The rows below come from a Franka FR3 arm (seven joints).
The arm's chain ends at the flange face. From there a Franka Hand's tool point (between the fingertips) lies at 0.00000 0.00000 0.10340 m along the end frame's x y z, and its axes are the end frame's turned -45 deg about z.
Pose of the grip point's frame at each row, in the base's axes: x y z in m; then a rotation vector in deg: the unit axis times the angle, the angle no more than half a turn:
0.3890, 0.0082, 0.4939, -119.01, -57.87, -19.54
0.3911, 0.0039, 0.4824, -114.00, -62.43, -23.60
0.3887, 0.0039, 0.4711, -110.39, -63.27, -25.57
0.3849, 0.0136, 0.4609, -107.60, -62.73, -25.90
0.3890, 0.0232, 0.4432, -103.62, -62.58, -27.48
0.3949, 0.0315, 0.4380, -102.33, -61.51, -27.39
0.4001, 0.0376, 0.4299, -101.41, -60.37, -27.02
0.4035, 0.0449, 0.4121, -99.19, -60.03, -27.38
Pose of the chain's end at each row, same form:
0.3986, -0.0693, 0.5617, -130.78, -7.84, 3.76
0.4007, -0.0769, 0.5462, -127.36, -13.85, 0.64
0.3990, -0.0800, 0.5307, -124.16, -15.95, -0.34
0.3969, -0.0727, 0.5166, -121.45, -16.51, 0.23
0.4023, -0.0663, 0.4933, -117.64, -17.85, -0.20
0.4090, -0.0592, 0.4856, -116.12, -17.37, 0.41
0.4150, -0.0540, 0.4755, -114.94, -16.70, 1.19
0.4196, -0.0481, 0.4543, -112.79, -17.22, 1.46

